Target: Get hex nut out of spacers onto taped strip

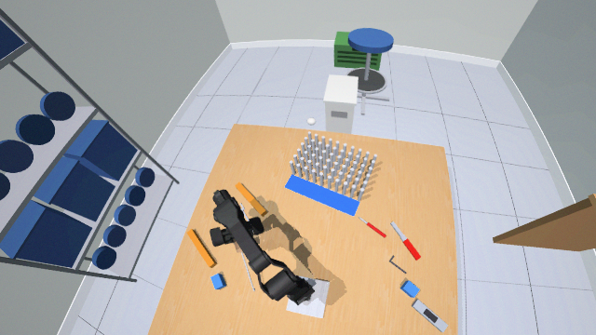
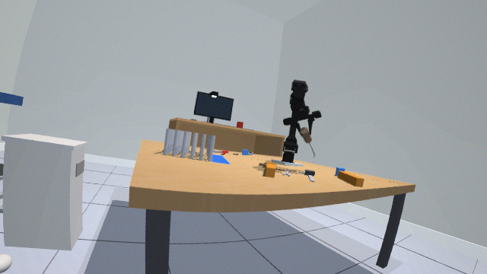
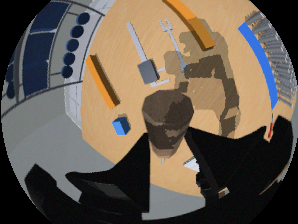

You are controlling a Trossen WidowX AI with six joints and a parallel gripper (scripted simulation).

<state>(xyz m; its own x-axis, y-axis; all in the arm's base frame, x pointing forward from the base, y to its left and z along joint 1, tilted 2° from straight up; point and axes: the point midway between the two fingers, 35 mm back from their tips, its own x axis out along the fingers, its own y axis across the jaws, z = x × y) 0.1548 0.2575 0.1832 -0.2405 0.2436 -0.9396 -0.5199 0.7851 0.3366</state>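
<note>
Right now the blue taped strip is 31 cm ahead of my gripper tip, 27 cm to the right of it and 17 cm below it. The rest, counted from my gripper tip: red screwdriver (19 cm ahead, 50 cm to the right, 17 cm below); then brown-handled hook tool (9 cm behind, 4 cm to the right, 5 cm below); then small wrench (14 cm ahead, 6 cm to the left, 17 cm below).
</note>
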